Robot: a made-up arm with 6 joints.
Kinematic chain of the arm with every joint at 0, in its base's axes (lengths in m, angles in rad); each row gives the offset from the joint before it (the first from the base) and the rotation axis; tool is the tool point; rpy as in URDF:
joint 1: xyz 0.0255 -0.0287 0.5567 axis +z
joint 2: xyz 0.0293 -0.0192 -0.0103 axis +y
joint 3: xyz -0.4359 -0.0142 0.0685 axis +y
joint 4: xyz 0.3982 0.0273 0.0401 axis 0.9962 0 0.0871
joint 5: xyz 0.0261 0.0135 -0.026 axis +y
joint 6: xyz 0.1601 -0.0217 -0.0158 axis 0.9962 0 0.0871
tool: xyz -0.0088 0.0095 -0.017 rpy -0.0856 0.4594 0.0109
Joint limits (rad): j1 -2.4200..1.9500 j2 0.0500..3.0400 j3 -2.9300..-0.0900 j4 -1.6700..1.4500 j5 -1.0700..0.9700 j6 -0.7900..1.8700
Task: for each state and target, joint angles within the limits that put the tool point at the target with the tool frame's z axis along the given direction. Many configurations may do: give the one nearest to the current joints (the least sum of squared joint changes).
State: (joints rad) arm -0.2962 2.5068 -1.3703 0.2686 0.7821 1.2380
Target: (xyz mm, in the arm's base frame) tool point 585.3 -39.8 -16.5 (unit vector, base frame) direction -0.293 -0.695 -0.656
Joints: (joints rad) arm -0.1115 3.0379 -1.7403 0.3965 0.5732 1.4498
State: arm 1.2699 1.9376 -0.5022 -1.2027 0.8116 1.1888
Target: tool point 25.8 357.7 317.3 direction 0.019 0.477 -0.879
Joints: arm 1.9500 2.3671 -0.8519 -0.9707 0.9691 0.5430
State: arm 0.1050 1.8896 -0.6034 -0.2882 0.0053 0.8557
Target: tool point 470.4 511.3 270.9 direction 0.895 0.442 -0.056
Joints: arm 0.9032 2.4680 -1.4690 -0.2363 0.1328 0.8441
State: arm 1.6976 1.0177 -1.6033 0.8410 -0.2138 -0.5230
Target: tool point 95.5 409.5 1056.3 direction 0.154 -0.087 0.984
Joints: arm 1.4493 1.0598 -1.1321 0.7004 -0.5396 -0.5300
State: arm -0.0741 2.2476 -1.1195 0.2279 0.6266 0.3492
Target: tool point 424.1 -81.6 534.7 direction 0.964 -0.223 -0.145
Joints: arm -0.1411 1.5326 -0.7250 0.0438 0.4494 0.1775
